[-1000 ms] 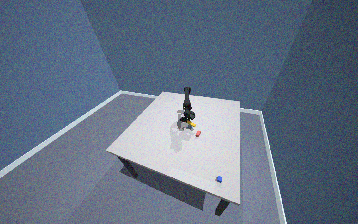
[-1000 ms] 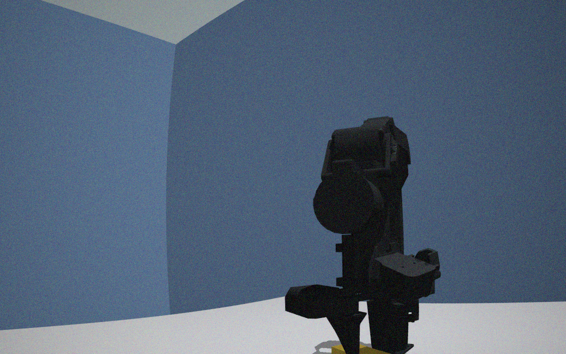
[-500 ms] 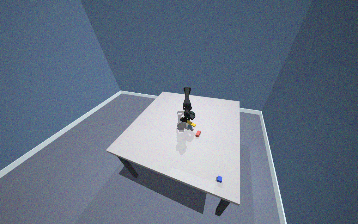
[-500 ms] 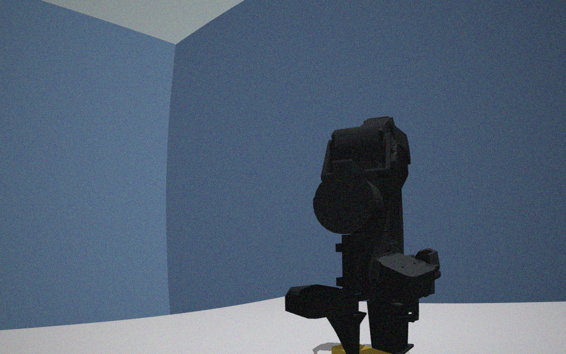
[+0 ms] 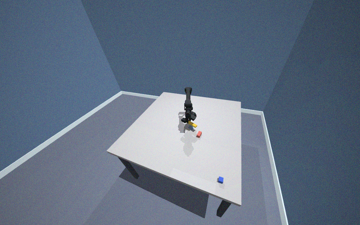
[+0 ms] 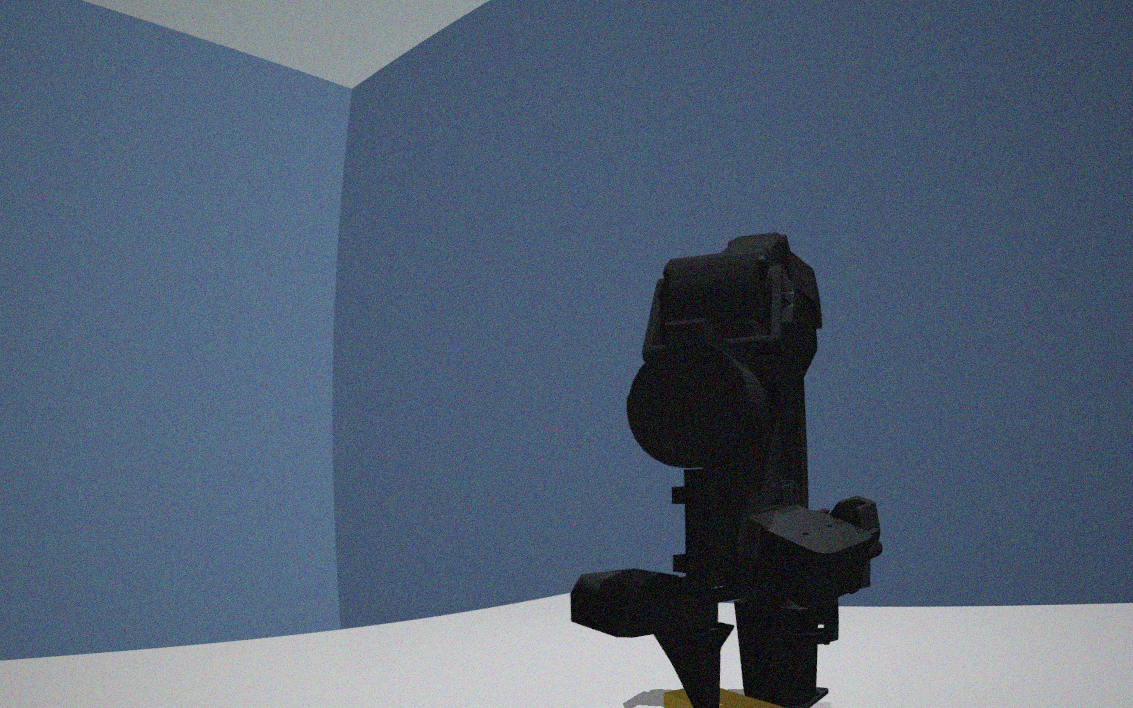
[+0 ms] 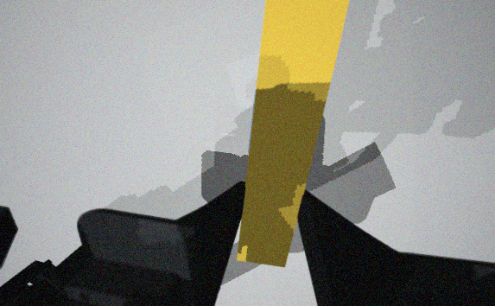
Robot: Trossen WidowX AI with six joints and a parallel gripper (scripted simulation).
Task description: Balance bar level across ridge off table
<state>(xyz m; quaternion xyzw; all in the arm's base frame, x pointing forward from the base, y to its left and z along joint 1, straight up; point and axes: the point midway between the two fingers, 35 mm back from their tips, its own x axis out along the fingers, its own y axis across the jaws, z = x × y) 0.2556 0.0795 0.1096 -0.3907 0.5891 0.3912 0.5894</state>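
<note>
Now: gripper tip 3 cm to the right of the yellow bar and 1 cm short of it. From my gripper tip the other things lie so: red block: 15 cm to the left, 9 cm ahead, 6 cm below; then blue block: 48 cm ahead, 42 cm to the left, 6 cm below.
</note>
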